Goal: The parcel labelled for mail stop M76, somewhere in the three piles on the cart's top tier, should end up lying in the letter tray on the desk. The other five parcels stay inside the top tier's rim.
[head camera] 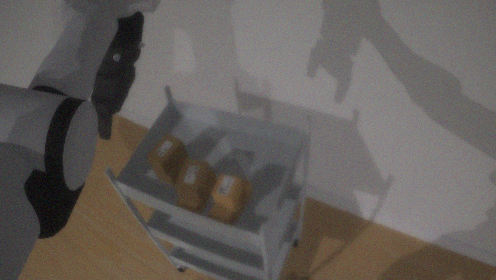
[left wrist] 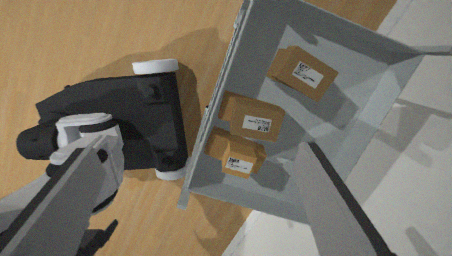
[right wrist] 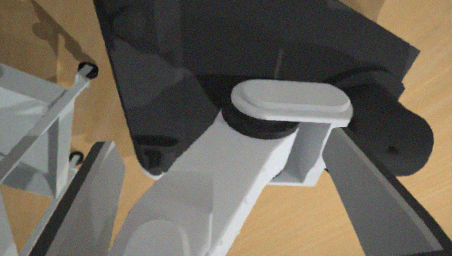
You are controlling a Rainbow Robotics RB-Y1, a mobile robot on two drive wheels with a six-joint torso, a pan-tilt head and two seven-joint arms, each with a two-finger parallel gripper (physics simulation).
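Frame: origin at the robot's base, x ahead, y left, z up, level; metres.
Where they show: left gripper, fingertip midpoint: (head camera: pixel 114 116) (left wrist: pixel 200 157); right gripper, fingertip midpoint: (left wrist: pixel 102 221) (right wrist: pixel 227 148).
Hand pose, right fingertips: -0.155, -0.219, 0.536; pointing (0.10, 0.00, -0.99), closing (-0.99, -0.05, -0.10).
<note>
After its pixels a point has its place, as x, y, z.
Three piles of brown parcels with white labels stand in the cart's grey top tier (head camera: pixel 150 195) @(0.331, 0.299, 0.731) (left wrist: pixel 240 202) @(0.327, -0.028, 0.721). One pile (head camera: pixel 167 155) @(0.432, 0.252, 0.763) (left wrist: pixel 305 72) @(0.452, 0.269, 0.763) is at the left in the head view, a middle pile (head camera: pixel 195 182) @(0.342, 0.171, 0.765) (left wrist: pixel 255 117) @(0.363, 0.195, 0.765) is beside it, and a third pile (head camera: pixel 230 197) @(0.295, 0.088, 0.764) (left wrist: pixel 237 157) @(0.325, 0.116, 0.765) is at the right there. The labels are too blurred to tell which parcel is M76. My left gripper (left wrist: pixel 200 157) @(0.298, 0.268, 1.047) is open, high above the cart, with no parcel between its fingers. My right gripper (right wrist: pixel 227 148) @(-0.155, -0.219, 0.536) is open and empty, away from the piles. The desk and letter tray do not show.
The cart's upright posts (head camera: pixel 264 255) @(0.194, 0.023, 0.636) rise at its corners, and lower tiers (head camera: pixel 210 240) @(0.356, 0.204, 0.398) lie beneath. A white wall (head camera: pixel 430 165) @(0.495, -0.598, 0.502) stands behind the cart. My dark wheeled base (left wrist: pixel 135 100) @(-0.101, 0.127, 0.169) (right wrist: pixel 165 65) @(-0.043, -0.088, 0.191) is beside the cart. Part of the cart (right wrist: pixel 42 122) @(0.204, 0.014, 0.264) shows at the right wrist view's left.
</note>
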